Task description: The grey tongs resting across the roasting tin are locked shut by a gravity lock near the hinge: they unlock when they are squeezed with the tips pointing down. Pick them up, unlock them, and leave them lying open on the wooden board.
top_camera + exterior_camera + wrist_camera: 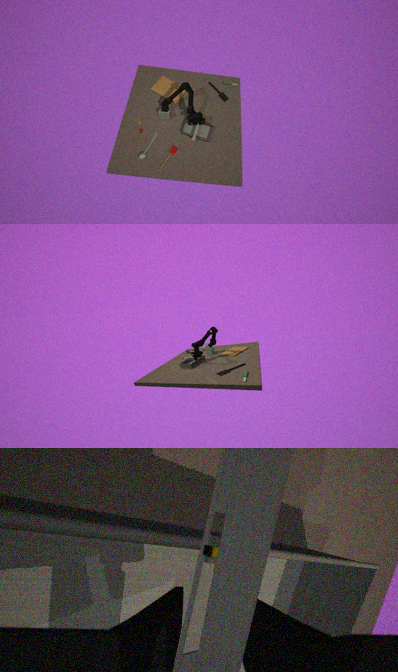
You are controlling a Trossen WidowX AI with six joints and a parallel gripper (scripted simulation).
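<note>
The roasting tin is 6 cm to the right of my gripper tip, 2 cm behind it and 1 cm below it. From my gripper tip the other things lie so: red spatula: 36 cm to the right, 26 cm behind, 3 cm below; then yellow lock piece: 3 cm to the left, 3 cm above, 1 cm behind; then black spatula: 46 cm to the left, 19 cm ahead, 3 cm below.
</note>
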